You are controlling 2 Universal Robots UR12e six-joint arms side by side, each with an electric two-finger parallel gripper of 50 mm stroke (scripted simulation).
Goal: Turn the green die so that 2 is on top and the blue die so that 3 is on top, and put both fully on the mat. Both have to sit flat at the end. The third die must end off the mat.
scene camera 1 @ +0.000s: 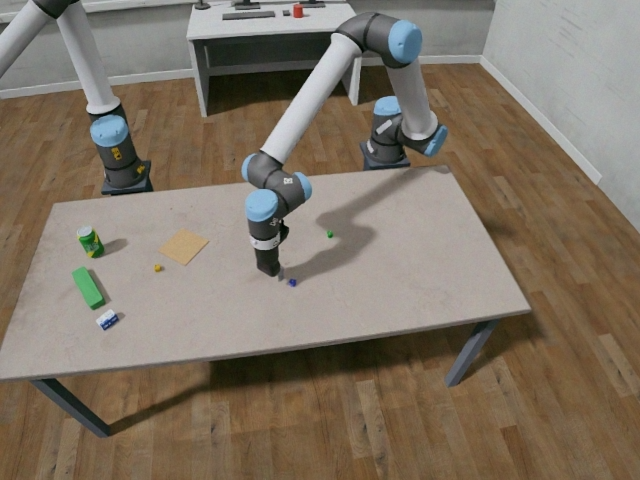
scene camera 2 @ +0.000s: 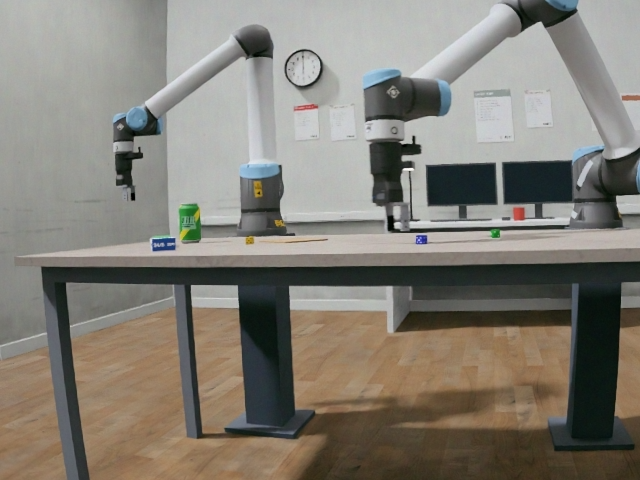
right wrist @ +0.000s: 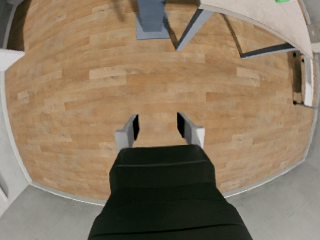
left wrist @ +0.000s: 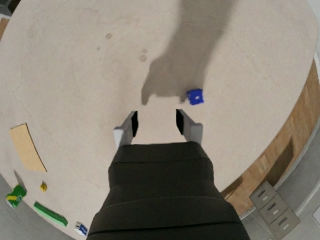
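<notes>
My left gripper is here in my sight, and the left wrist view shows it too. I see my right gripper as well, and there is also a tan mat.
</notes>
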